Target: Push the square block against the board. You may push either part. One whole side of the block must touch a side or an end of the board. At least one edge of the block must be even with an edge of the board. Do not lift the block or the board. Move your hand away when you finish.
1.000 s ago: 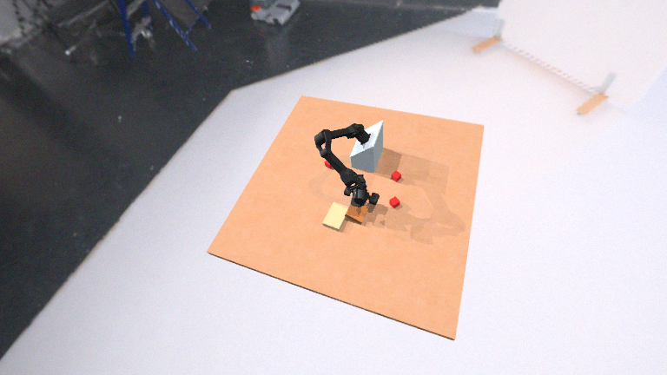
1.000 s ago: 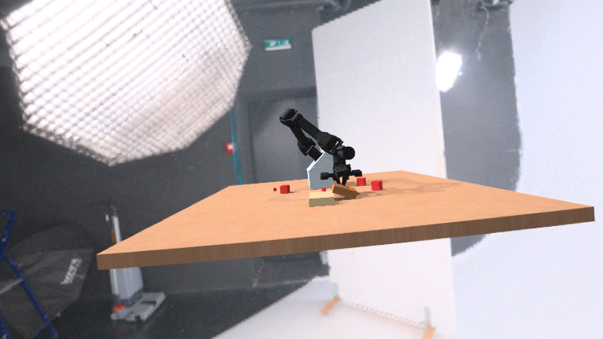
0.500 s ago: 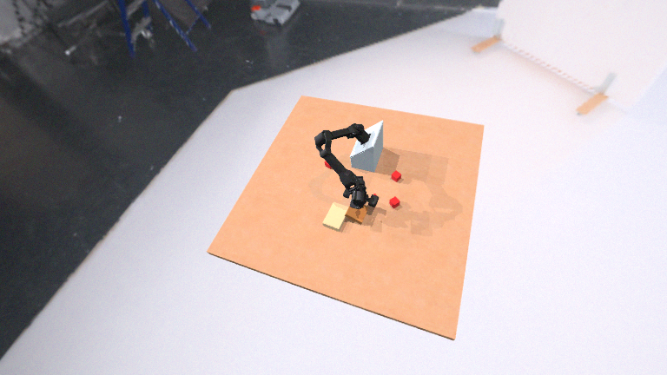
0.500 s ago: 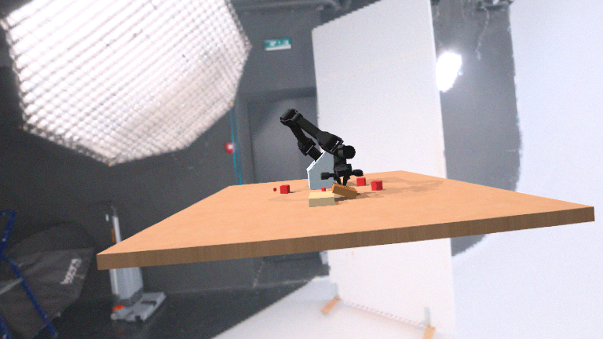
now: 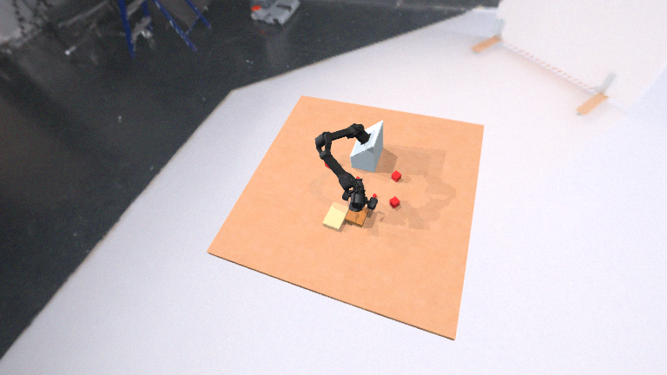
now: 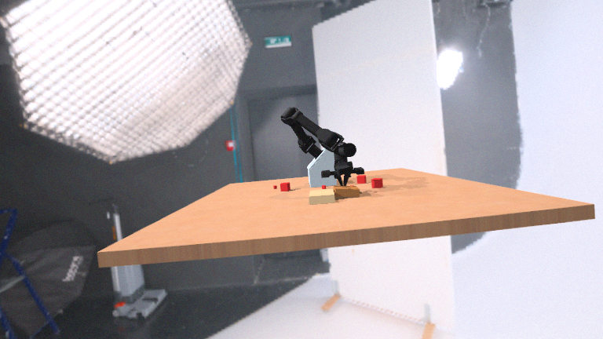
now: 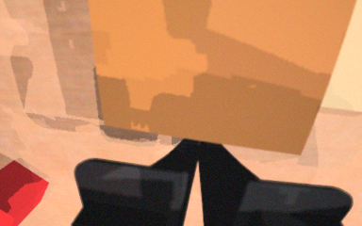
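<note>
Now: the square block 60 mm ahead of my gripper tip and 10 mm above it. From my gripper tip the other things lie so: board: 100 mm ahead, 110 mm to the right, 10 mm above.
</note>
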